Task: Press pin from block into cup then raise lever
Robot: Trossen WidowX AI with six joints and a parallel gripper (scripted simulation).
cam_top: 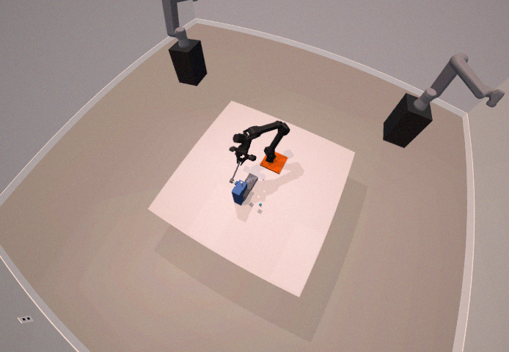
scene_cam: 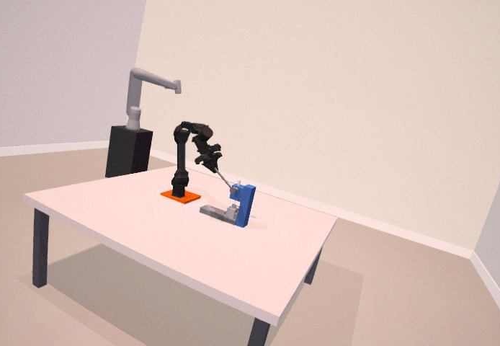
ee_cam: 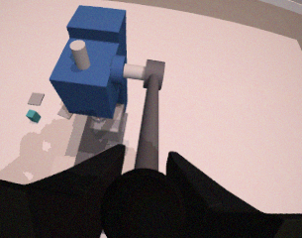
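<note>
My gripper tip is 4 cm short of the lever, 2 cm above it and 1 cm to the right of it. Also, from my gripper tip: pale pin 24 cm below, 11 cm ahead, 6 cm to the left.
</note>
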